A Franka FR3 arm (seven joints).
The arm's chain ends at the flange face. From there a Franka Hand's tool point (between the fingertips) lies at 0.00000 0.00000 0.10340 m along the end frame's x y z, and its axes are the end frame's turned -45 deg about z.
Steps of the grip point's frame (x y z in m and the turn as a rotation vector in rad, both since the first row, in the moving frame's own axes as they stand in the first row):
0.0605 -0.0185 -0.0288 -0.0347 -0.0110 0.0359
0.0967 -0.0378 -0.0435 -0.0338 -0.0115 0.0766
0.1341 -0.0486 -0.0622 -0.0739 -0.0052 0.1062
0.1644 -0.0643 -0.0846 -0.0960 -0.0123 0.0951
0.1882 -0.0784 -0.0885 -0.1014 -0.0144 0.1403
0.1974 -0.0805 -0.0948 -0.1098 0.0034 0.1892
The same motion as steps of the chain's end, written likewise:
0.0280 -0.0592 -0.0287 -0.0323 0.0168 0.0359
0.0401 -0.0985 -0.0434 -0.0320 0.0158 0.0766
0.0558 -0.1352 -0.0619 -0.0559 0.0486 0.1062
0.0651 -0.1699 -0.0841 -0.0766 0.0592 0.0951
0.0719 -0.1974 -0.0880 -0.0819 0.0615 0.1403
0.0752 -0.2050 -0.0942 -0.0752 0.0800 0.1892

